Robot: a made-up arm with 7 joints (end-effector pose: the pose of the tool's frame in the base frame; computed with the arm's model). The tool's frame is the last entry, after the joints.
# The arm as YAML. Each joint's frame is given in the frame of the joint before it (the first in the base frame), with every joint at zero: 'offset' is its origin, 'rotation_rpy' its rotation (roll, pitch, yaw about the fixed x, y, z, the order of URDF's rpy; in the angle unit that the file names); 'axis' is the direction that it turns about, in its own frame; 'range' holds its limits. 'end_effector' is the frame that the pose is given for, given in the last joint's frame.
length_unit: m
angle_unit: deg
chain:
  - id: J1
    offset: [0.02, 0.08, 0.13]
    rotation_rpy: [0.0, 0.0, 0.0]
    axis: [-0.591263, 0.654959, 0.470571]
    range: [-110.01, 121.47]
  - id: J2
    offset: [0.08, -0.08, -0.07]
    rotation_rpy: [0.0, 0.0, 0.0]
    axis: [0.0, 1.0, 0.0]
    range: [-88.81, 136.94]
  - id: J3
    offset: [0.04, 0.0, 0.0]
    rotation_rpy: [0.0, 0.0, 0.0]
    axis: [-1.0, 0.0, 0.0]
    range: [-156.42, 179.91]
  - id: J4
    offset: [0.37, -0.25, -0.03]
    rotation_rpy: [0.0, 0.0, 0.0]
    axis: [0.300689, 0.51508, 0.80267]
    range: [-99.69, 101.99]
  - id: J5
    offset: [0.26, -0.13, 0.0]
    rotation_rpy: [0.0, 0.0, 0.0]
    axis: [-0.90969, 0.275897, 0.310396]
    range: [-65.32, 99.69]
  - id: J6
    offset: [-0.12, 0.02, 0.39]
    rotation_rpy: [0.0, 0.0, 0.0]
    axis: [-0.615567, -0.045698, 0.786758]
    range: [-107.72, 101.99]
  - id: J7
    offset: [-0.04, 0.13, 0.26]
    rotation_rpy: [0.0, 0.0, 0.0]
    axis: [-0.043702, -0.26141, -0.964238]
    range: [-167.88, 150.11]
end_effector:
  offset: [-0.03, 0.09, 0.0]
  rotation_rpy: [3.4, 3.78, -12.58]
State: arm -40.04 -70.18 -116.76 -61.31 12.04 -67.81 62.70
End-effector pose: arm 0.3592 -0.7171 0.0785 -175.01 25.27 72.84
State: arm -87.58 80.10 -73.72 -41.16 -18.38 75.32 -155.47
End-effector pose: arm 0.1778 -0.2362 -0.3797 -36.81 -34.35 148.97
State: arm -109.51 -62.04 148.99 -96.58 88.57 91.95 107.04
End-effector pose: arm -0.5014 -0.3479 0.1184 -175.95 -30.25 -119.31
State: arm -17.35 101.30 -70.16 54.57 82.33 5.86 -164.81
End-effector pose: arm 0.3584 -0.2060 -0.2146 -26.91 -16.06 -140.76
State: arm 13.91 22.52 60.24 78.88 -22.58 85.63 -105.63
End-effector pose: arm 1.1043 0.1595 0.0655 43.80 -42.06 -138.93
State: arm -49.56 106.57 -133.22 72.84 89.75 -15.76 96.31
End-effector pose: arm 0.0358 -0.1603 -0.1804 -63.24 73.95 162.06
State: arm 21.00 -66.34 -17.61 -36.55 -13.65 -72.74 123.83
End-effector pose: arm -0.0212 -0.6119 0.5490 -83.54 46.51 123.67
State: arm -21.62 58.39 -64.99 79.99 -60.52 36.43 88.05
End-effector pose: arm 0.5327 -0.1567 -0.9222 -170.59 39.35 101.82
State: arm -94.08 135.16 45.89 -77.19 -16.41 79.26 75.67
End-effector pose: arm 0.2970 0.2626 0.2178 -0.09 -52.14 -31.74
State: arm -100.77 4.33 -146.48 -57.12 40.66 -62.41 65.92
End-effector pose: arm 0.7959 -0.5010 -0.0941 170.81 6.32 99.49
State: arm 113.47 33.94 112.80 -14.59 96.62 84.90 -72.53
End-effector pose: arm 0.0193 -0.3675 -0.0572 42.49 8.57 94.61
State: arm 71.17 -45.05 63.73 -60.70 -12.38 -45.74 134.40
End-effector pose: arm -0.2408 0.4769 0.3360 105.73 35.47 -93.65
